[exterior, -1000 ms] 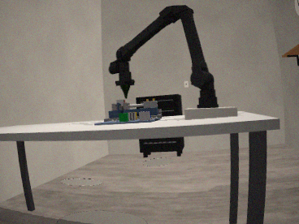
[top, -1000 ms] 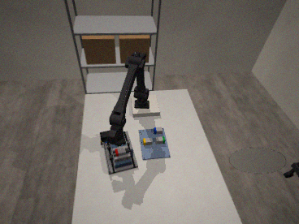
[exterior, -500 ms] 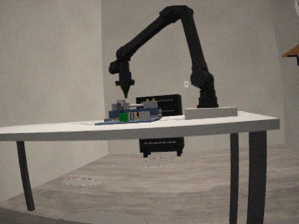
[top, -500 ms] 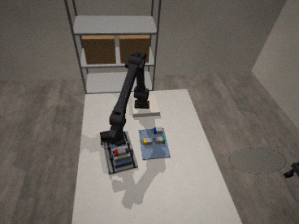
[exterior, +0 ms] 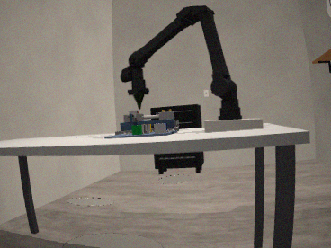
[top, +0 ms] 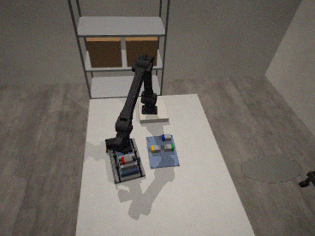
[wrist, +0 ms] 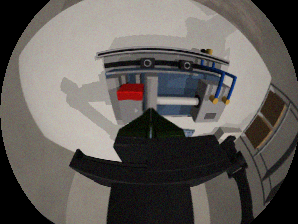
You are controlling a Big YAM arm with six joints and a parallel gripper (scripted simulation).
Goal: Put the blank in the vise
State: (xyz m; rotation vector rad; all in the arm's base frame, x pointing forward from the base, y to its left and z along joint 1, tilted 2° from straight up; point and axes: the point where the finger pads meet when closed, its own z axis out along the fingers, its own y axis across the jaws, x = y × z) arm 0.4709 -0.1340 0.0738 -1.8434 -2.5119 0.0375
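Right now the red-ended blank is 30 mm ahead of my hand, 10 mm to the left of it and 30 mm below it. The rest, counted from my hand: yellow-ended blank (110 mm behind, 180 mm to the left, 100 mm below); green-ended blank (130 mm behind, 270 mm to the left, 100 mm below); blue plate (120 mm behind, 230 mm to the left, 120 mm below).
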